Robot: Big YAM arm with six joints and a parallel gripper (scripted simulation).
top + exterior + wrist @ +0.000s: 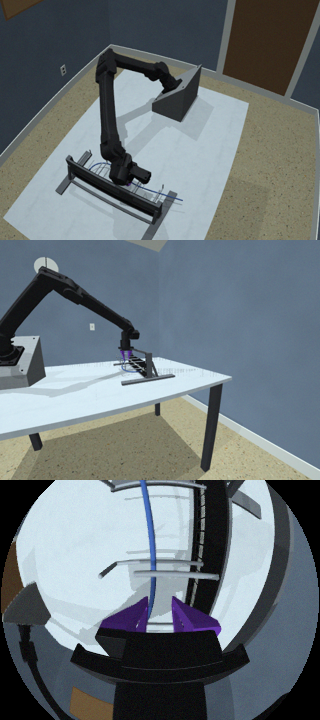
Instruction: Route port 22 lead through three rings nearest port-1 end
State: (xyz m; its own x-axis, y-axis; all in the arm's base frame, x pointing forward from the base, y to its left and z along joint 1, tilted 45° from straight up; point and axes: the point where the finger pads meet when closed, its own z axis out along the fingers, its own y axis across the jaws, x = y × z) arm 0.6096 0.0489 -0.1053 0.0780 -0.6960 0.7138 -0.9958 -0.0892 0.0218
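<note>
My gripper is now 70 mm short of the dark rack and 50 mm to the left of it.
</note>
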